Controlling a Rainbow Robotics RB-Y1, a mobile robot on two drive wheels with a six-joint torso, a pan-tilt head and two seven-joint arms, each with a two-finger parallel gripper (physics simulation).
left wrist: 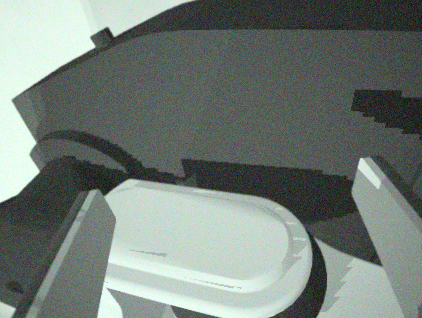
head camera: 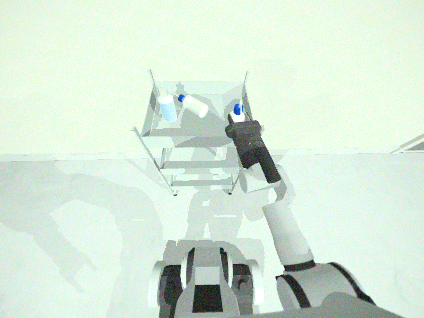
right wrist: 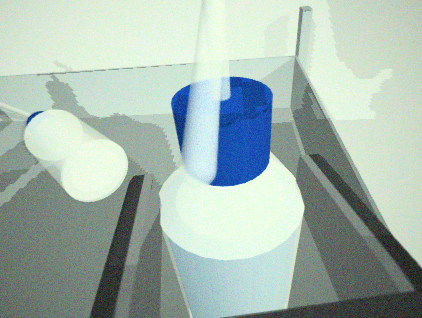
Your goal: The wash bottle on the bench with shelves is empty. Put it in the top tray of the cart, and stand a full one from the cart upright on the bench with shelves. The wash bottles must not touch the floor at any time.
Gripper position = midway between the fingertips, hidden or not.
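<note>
There is a cart (head camera: 196, 152), and I find the cart (right wrist: 61, 244) from the wrist of my right gripper too. As for my right gripper (head camera: 237, 114) itself, that is visible to me. The right wrist view shows me the gripper (right wrist: 227, 182) as well.
</note>
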